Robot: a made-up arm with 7 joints.
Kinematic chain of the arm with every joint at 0, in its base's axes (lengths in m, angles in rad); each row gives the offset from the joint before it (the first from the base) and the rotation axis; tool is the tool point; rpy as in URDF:
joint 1: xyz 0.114 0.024 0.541 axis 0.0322 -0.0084 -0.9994
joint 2: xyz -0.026 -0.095 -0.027 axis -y
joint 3: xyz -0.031 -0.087 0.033 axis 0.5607 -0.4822 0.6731
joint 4: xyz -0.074 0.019 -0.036 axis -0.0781 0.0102 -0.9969
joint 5: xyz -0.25 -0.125 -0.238 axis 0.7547 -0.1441 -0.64
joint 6: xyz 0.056 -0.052 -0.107 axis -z
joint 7: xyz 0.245 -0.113 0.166 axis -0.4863 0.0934 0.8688
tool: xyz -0.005 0.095 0.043 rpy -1.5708 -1.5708 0
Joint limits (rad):
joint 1: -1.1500..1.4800
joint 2: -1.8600..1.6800
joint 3: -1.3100..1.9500
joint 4: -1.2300..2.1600
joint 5: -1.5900..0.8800
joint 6: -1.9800..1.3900
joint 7: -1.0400..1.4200
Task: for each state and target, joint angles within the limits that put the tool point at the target. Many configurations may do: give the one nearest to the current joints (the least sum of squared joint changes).
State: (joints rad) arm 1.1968 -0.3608 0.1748 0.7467 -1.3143 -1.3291 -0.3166
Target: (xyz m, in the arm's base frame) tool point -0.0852 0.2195 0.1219
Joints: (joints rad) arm 0.5631 -0.0477 -0.0961 0.6790 -1.3419 -0.9913 -0.2624
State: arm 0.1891 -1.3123 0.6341 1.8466 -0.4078 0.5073 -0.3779
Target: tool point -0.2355 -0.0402 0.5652
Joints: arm 0.5363 -1.1056 0.7958 1.8439 -0.5505 0.3211 -0.2898
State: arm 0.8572 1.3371 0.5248 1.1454 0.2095 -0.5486 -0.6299
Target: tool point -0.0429 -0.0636 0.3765
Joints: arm 1.2001 1.0987 0.4618 1.1589 0.1750 -0.9415 -0.6012
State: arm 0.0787 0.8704 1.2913 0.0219 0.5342 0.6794 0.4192
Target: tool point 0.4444 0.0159 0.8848
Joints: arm -0.0957 1.5342 1.5558 -0.3226 0.7694 0.8456 0.1890
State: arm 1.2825 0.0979 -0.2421 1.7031 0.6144 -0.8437 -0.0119
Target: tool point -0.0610 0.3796 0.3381
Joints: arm 1.3513 0.2444 -0.1673 1.6571 0.8408 -0.5878 -0.0148
